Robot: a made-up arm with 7 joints. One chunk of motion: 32 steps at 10 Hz.
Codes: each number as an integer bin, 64 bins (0 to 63) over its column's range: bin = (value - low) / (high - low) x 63, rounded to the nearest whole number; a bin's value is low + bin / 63 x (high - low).
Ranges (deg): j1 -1.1..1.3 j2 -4..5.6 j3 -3.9..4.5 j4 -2.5..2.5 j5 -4.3..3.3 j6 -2.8..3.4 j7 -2.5..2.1
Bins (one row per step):
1: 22 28 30 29 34 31 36
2: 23 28 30 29 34 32 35
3: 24 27 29 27 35 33 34
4: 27 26 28 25 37 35 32
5: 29 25 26 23 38 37 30
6: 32 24 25 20 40 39 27
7: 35 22 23 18 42 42 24
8: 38 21 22 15 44 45 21
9: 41 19 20 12 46 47 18
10: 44 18 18 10 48 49 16
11: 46 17 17 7 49 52 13
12: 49 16 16 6 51 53 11
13: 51 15 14 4 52 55 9
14: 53 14 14 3 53 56 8
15: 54 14 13 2 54 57 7
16: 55 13 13 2 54 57 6
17: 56 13 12 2 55 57 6
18: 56 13 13 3 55 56 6
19: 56 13 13 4 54 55 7
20: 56 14 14 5 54 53 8
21: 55 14 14 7 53 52 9
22: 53 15 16 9 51 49 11
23: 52 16 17 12 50 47 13
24: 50 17 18 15 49 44 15
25: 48 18 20 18 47 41 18
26: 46 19 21 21 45 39 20
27: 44 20 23 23 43 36 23
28: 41 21 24 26 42 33 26
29: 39 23 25 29 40 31 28
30: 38 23 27 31 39 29 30
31: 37 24 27 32 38 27 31
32: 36 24 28 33 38 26 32
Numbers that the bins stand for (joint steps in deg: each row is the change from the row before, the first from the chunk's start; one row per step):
1: -0.262 0.267 0.100 -0.198 -0.198 0.251 0.129
2: -0.224 0.267 0.100 -0.198 -0.198 0.349 0.056
3: -0.186 0.114 -0.033 -0.357 -0.078 0.448 -0.017
4: -0.071 -0.038 -0.167 -0.516 0.163 0.644 -0.163
5: 0.005 -0.190 -0.433 -0.675 0.284 0.841 -0.310
6: 0.119 -0.343 -0.567 -0.913 0.525 1.038 -0.529
7: 0.233 -0.648 -0.833 -1.071 0.767 1.333 -0.748
8: 0.348 -0.800 -0.967 -1.310 1.008 1.629 -0.967
9: 0.462 -1.105 -1.233 -1.548 1.249 1.825 -1.186
10: 0.576 -1.257 -1.500 -1.706 1.490 2.022 -1.332
11: 0.652 -1.410 -1.633 -1.944 1.611 2.317 -1.551
12: 0.767 -1.562 -1.767 -2.024 1.852 2.416 -1.697
13: 0.843 -1.714 -2.033 -2.183 1.973 2.613 -1.843
14: 0.919 -1.867 -2.033 -2.262 2.094 2.711 -1.916
15: 0.957 -1.867 -2.167 -2.341 2.214 2.810 -1.989
16: 0.995 -2.019 -2.167 -2.341 2.214 2.810 -2.062
17: 1.033 -2.019 -2.300 -2.341 2.335 2.810 -2.062
18: 1.033 -2.019 -2.167 -2.262 2.335 2.711 -2.062
19: 1.033 -2.019 -2.167 -2.183 2.214 2.613 -1.989
20: 1.033 -1.867 -2.033 -2.103 2.214 2.416 -1.916
21: 0.995 -1.867 -2.033 -1.944 2.094 2.317 -1.843
22: 0.919 -1.714 -1.767 -1.786 1.852 2.022 -1.697
23: 0.881 -1.562 -1.633 -1.548 1.732 1.825 -1.551
24: 0.805 -1.410 -1.500 -1.310 1.611 1.530 -1.405
25: 0.729 -1.257 -1.233 -1.071 1.370 1.235 -1.186
26: 0.652 -1.105 -1.100 -0.833 1.129 1.038 -1.040
27: 0.576 -0.952 -0.833 -0.675 0.887 0.743 -0.821
28: 0.462 -0.800 -0.700 -0.437 0.767 0.448 -0.602
29: 0.386 -0.495 -0.567 -0.198 0.525 0.251 -0.456
30: 0.348 -0.495 -0.300 -0.040 0.405 0.054 -0.310
31: 0.310 -0.343 -0.300 0.040 0.284 -0.143 -0.237
32: 0.271 -0.343 -0.167 0.119 0.284 -0.241 -0.163

